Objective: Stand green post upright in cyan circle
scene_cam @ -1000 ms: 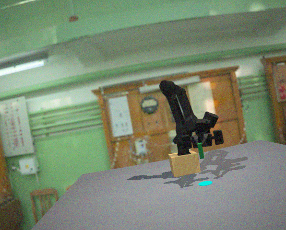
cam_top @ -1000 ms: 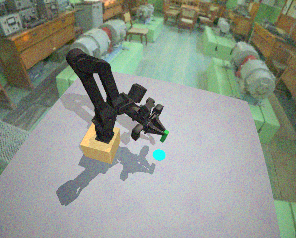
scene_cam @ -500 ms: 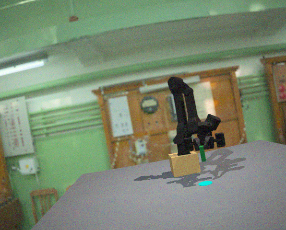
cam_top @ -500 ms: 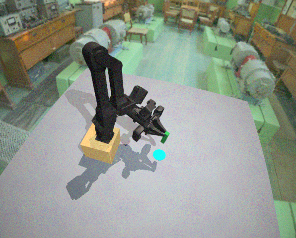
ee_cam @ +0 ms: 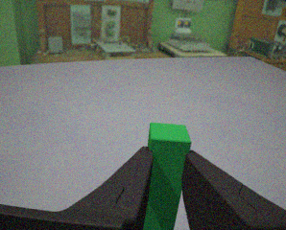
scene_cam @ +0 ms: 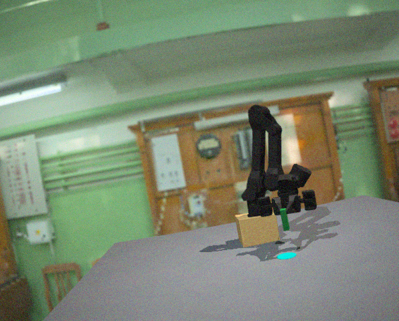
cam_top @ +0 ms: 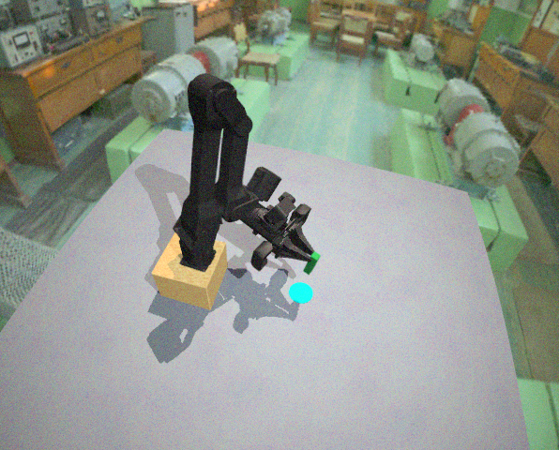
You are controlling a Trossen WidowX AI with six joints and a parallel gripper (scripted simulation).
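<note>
Now: gripper tip 140 mm above the cyan circle, 10 mm to the left of it and 10 mm past it. Round my gripper tip: green post: 20 mm below.
</note>
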